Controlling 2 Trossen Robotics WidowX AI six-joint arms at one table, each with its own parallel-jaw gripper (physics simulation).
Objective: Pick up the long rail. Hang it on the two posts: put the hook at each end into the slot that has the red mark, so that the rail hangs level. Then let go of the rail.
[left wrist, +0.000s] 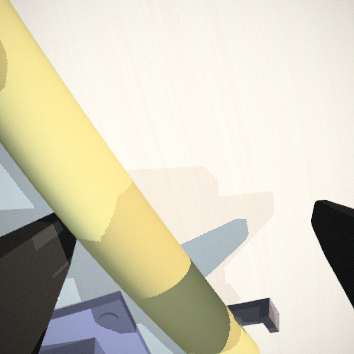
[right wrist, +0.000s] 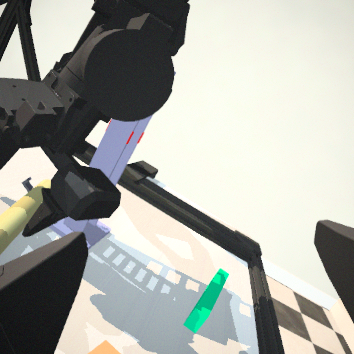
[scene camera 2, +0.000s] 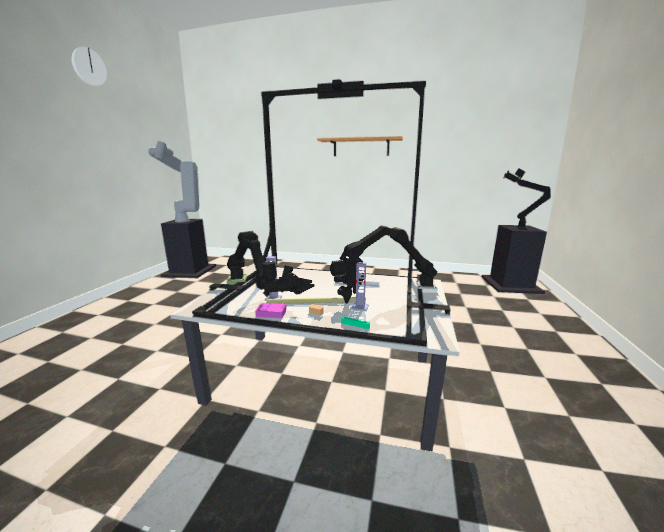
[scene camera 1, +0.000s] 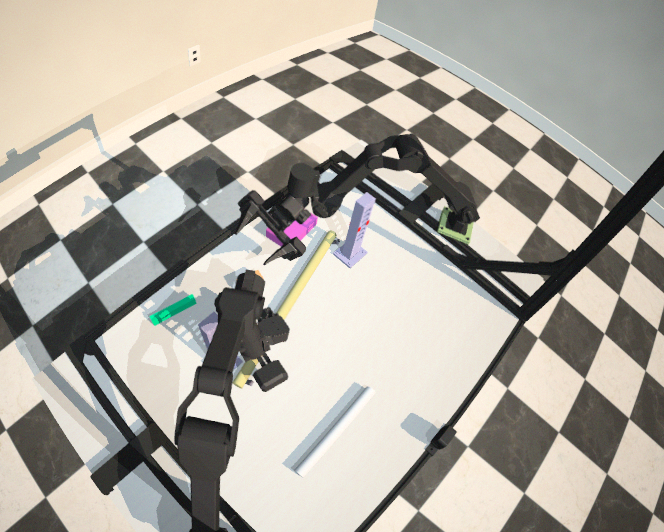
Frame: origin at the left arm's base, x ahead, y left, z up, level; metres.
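Seen in the pictures: left gripper, fingertip midpoint: [left wrist: 197,216] [right wrist: 5,203] [scene camera 2: 350,298] [scene camera 1: 262,365]; right gripper, fingertip midpoint: [right wrist: 201,238] [scene camera 2: 313,283] [scene camera 1: 250,249]; left arm's base, origin of the base link: [scene camera 2: 426,284]; right arm's base, origin of the base link: [scene camera 2: 236,277] [scene camera 1: 457,223].
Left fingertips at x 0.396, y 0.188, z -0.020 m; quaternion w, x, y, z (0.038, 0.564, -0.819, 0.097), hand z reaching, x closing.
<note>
Pixels of each thing's top centre, then the offset from my left fingertips to it. "spot": a spot on its surface instead.
- long yellow rail, middle of its top: [scene camera 1: 291,301] [scene camera 2: 316,297] dx +0.162, dy +0.045, dz +0.018 m
- dark hook, surface spot: [left wrist: 257,309] [right wrist: 26,184] spot: dx -0.046, dy -0.007, dz +0.008 m
- lilac post, middle of its top: [scene camera 1: 365,199] dx +0.382, dy +0.022, dz +0.206 m
- magenta block, middle of its top: [scene camera 1: 292,223] [scene camera 2: 271,307] dx +0.342, dy +0.186, dz +0.022 m
- orange block, middle of its top: [scene camera 2: 316,306] dx +0.143, dy +0.157, dz +0.022 m
- green piece, middle of its top: [right wrist: 214,288] [scene camera 1: 172,307] [scene camera 2: 355,320] dx -0.036, dy +0.251, dz +0.017 m
- white bar, middle of its top: [scene camera 1: 336,430] [scene camera 2: 356,280] dx -0.021, dy -0.218, dz +0.017 m
The long yellow rail [scene camera 1: 303,279] [scene camera 2: 310,300] [left wrist: 75,135] [right wrist: 17,217] lies on the table beside the posts. A dark hook [left wrist: 257,309] [right wrist: 28,184] sticks out near one end. One lilac post [scene camera 1: 357,229] with red marks stands at the rail's upper end in scene camera 1. The other post [scene camera 2: 360,288] [right wrist: 117,150] is mostly hidden by the left arm in scene camera 1. My left gripper [scene camera 1: 266,354] [left wrist: 197,216] is open and low at the rail's lower end; in its wrist view the rail covers one fingertip. My right gripper [scene camera 1: 252,247] [scene camera 2: 304,284] [right wrist: 201,238] is open and empty, above the table, apart from the rail.
A magenta block [scene camera 1: 296,227] [scene camera 2: 270,310] lies under the right gripper's body. An orange block [scene camera 2: 315,310] [right wrist: 106,348] and a green piece [scene camera 1: 173,309] [scene camera 2: 355,322] [right wrist: 206,300] lie near the posts. A white bar [scene camera 1: 335,431] lies lower in scene camera 1. A black frame [scene camera 1: 490,362] surrounds the workspace.
</note>
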